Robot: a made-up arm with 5 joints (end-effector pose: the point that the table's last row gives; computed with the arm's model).
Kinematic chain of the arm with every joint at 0, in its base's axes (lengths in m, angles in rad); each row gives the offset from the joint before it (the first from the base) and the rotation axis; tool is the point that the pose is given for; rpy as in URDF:
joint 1: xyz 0 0 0.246 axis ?
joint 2: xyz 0 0 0 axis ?
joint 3: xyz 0.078 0 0.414 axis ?
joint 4: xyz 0.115 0 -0.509 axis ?
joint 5: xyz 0.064 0 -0.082 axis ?
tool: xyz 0 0 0 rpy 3.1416 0 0
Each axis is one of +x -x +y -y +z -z.
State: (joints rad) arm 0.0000 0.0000 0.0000 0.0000 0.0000
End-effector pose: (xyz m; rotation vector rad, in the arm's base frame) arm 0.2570 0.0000 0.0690 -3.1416 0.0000 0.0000
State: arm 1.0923 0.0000 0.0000 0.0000 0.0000
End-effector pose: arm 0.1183 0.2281 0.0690 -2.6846 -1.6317 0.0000
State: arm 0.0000 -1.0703 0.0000 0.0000 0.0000
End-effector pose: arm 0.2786 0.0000 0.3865 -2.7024 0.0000 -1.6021
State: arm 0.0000 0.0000 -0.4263 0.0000 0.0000
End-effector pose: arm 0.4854 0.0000 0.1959 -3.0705 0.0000 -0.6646
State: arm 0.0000 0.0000 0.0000 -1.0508 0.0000
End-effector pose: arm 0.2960 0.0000 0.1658 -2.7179 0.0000 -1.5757
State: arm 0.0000 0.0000 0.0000 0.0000 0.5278
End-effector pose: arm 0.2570 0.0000 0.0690 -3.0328 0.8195 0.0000
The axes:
joint 1: +z
joint 2: +y
joint 3: +y
joint 4: +y
joint 5: -z

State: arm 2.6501 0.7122 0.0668 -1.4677 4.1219
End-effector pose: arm -0.1370 0.0733 0.0428 2.0848 -1.8880 -0.9787
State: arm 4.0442 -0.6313 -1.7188 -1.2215 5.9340
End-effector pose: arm -0.0047 -0.0059 1.1136 -0.2551 0.3529 0.5448
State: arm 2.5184 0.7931 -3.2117 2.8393 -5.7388
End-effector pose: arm -0.5077 0.3649 0.8377 1.4999 2.2705 -0.0229
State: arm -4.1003 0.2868 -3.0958 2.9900 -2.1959
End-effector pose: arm -0.1710 0.2436 1.0475 1.8137 -2.5480 0.2838
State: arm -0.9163 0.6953 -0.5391 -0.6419 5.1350
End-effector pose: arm 0.2766 -0.3605 -0.0494 2.6859 0.3128 0.3436
